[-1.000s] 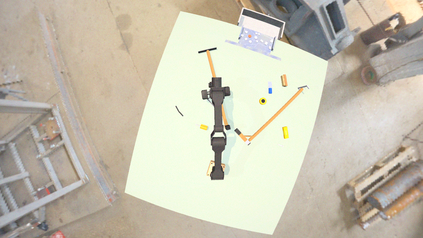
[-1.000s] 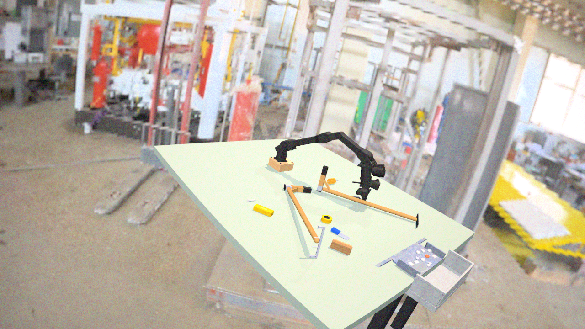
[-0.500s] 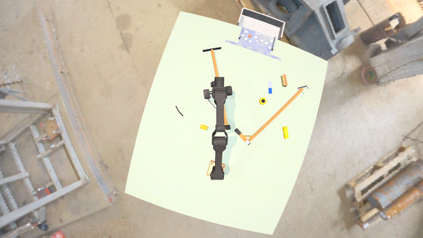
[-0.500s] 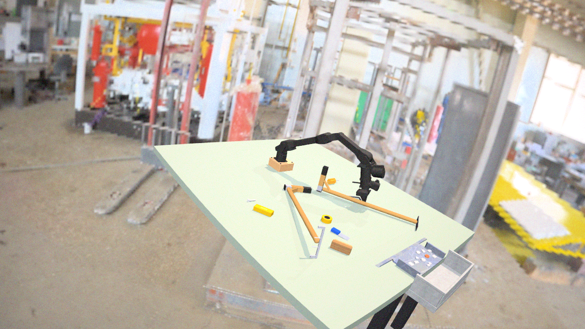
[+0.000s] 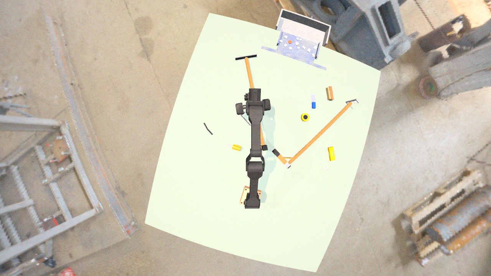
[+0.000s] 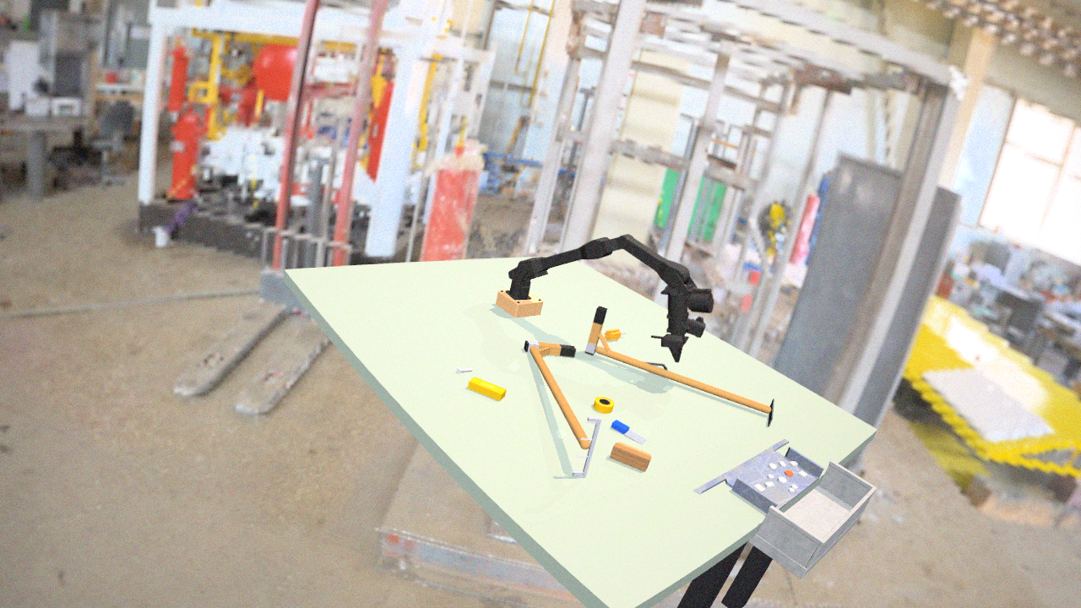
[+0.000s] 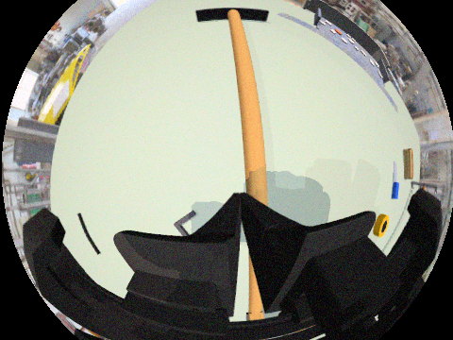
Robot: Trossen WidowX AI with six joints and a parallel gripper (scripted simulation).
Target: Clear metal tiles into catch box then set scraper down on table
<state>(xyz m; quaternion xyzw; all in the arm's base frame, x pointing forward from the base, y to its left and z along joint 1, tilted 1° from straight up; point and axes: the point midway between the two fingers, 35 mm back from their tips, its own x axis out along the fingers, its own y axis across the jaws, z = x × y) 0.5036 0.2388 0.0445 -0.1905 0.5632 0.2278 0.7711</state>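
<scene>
The long scraper is 30 mm ahead of my gripper tip and 10 mm above it. The rest, counted from my gripper tip: black bent piece (240 mm behind, 190 mm to the left, 50 mm below); yellow tape roll (330 mm to the right, 90 mm ahead, 50 mm below); yellow-handled screwdriver (270 mm behind, 40 mm below, 20 mm to the right).
</scene>
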